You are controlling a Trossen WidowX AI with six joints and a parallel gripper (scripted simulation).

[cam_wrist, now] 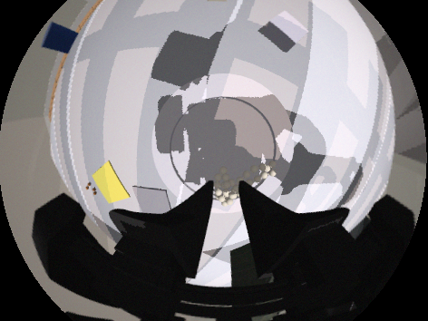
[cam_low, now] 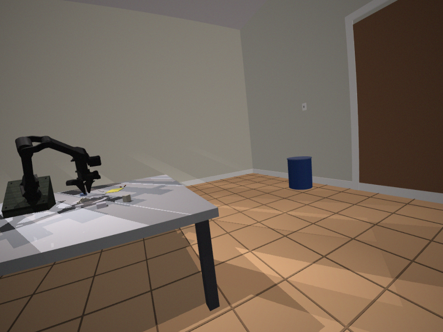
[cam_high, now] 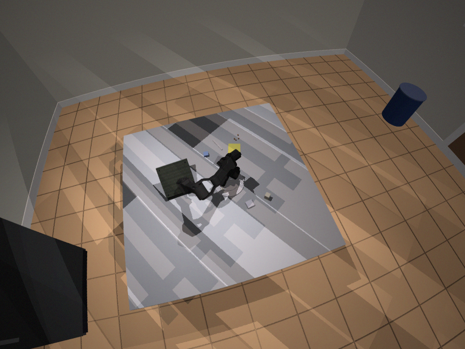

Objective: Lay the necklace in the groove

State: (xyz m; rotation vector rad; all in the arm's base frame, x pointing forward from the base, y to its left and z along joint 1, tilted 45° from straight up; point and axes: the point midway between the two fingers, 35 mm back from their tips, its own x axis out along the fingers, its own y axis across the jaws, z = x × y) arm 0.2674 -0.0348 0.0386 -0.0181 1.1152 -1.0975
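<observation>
Now: the round bead board 10 mm ahead of my gripper tip, 10 mm to the right of it and 40 mm below it. Round my gripper tip: grey card 20 mm ahead, 170 mm to the left, 50 mm below; then blue block 60 mm behind, 270 mm to the left, 40 mm below; then white block 80 mm ahead, 200 mm to the right, 40 mm below.
</observation>
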